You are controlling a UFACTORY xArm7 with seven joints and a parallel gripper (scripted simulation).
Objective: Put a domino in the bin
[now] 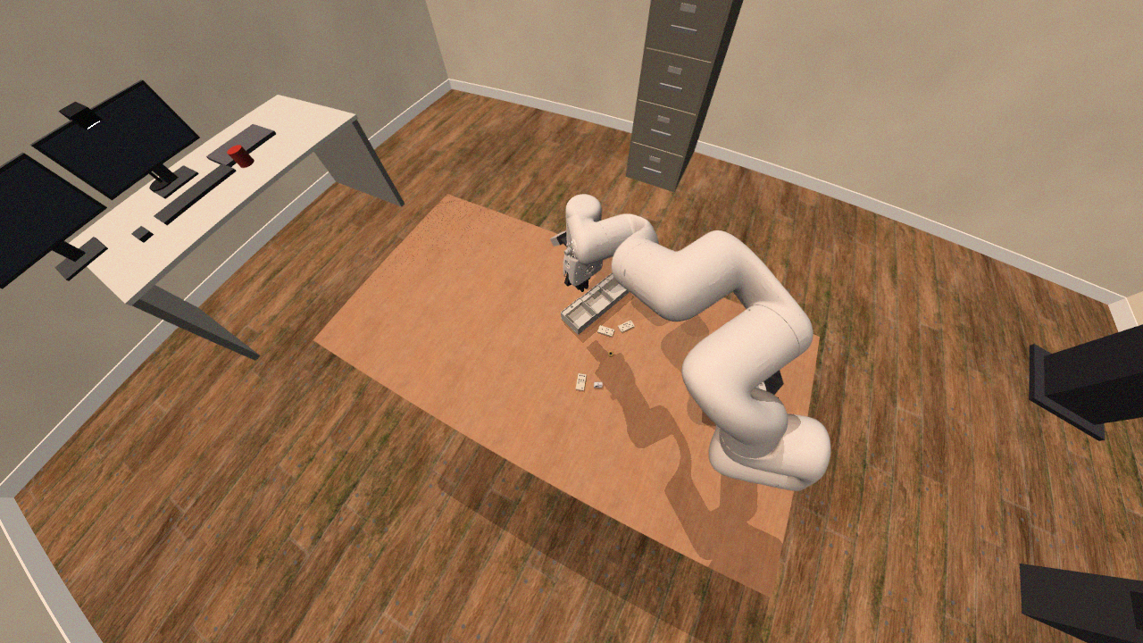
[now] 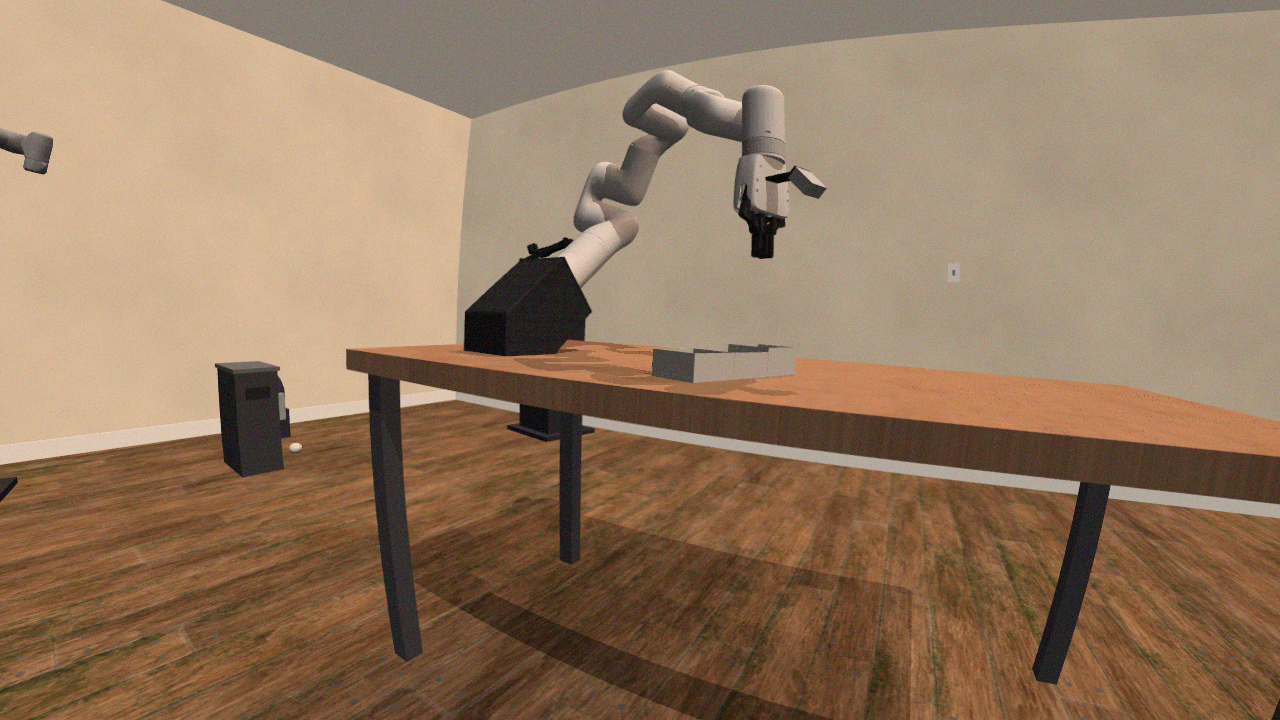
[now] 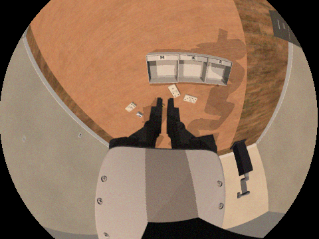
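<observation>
The domino lies 10 cm behind my hand, 1 cm to the right of it and 21 cm below it. The rest, counted from my hand: grey piece 18 cm behind, 15 cm to the left, 21 cm below; ring 15 cm behind, 5 cm to the left, 21 cm below.
</observation>
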